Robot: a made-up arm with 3 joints. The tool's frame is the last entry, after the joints.
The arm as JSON. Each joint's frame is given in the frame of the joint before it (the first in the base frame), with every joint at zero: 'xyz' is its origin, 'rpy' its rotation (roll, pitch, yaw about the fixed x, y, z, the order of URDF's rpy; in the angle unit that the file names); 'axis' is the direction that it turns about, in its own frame. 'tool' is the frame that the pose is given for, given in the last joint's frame.
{
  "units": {
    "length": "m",
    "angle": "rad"
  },
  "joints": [
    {
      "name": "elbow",
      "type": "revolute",
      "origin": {
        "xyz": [
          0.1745,
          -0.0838,
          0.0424
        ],
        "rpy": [
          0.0,
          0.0,
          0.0
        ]
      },
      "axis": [
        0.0,
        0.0,
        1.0
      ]
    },
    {
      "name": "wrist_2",
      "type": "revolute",
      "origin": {
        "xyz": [
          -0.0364,
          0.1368,
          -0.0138
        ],
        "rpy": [
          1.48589,
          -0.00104,
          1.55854
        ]
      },
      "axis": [
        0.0,
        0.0,
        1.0
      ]
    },
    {
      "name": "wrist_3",
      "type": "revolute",
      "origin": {
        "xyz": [
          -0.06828,
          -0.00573,
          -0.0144
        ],
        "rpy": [
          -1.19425,
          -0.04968,
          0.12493
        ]
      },
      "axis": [
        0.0,
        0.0,
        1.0
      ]
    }
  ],
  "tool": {
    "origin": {
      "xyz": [
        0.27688,
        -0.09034,
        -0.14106
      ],
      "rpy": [
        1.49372,
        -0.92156,
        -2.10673
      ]
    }
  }
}
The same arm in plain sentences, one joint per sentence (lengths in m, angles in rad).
The arm has three revolute joints in a row. What follows holds with every joint at zero, and every direction is one of the base frame's. Joint 1 is mounted 0.1745 m along +x and 0.0838 m along -y and 0.0424 m along +z from the base frame's origin and rotates about +z. Joint 2 is mounted 0.0364 m along -x and 0.1368 m along +y and 0.0138 m along -z from joint 1 and rotates about the direction (0.996322, -0.0123, 0.084802). Joint 3 is mounted 0.0147 m along -x and 0.0681 m along -y and 0.0070 m along -z from joint 2 and rotates about the direction (0.286202, -0.138501, 0.948106). The tool frame, which is the frame that the pose is given for, is mounted 0.0602 m along +x and 0.2927 m along +y and 0.1242 m along -z from joint 3; its axes are the base frame's turned by roll 1.4486, pitch -0.5996 and yaw -0.5365 rad (as in URDF: about the fixed x, then y, then z).
